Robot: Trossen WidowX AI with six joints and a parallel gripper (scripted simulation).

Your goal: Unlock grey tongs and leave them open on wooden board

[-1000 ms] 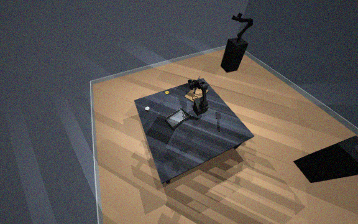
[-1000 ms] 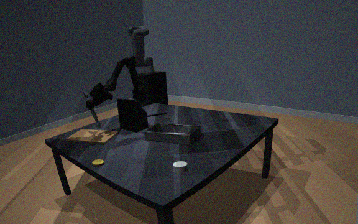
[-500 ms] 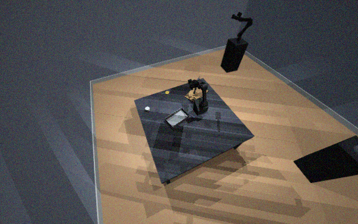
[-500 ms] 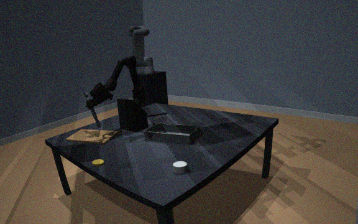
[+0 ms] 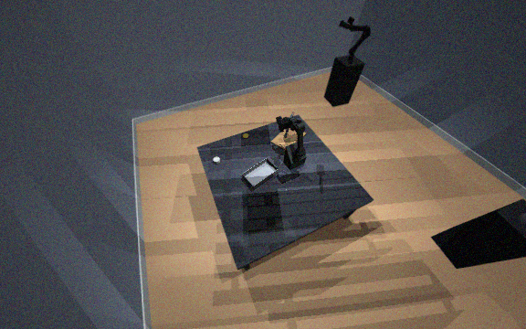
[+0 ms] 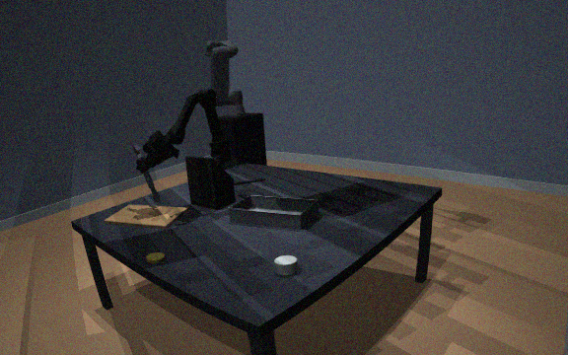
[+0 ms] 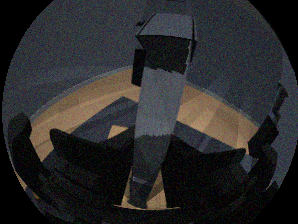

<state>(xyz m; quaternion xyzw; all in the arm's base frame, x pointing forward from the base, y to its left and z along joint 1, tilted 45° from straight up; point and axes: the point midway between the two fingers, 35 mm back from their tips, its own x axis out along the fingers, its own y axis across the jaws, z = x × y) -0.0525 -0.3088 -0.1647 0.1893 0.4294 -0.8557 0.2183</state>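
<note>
The wooden board lies 220 mm below my gripper tip. Round my gripper tip: roasting tin (460 mm ahead, 370 mm to the left, 200 mm below); then white puck (830 mm ahead, 70 mm to the left, 210 mm below); then yellow disc (460 mm ahead, 180 mm to the right, 220 mm below).
</note>
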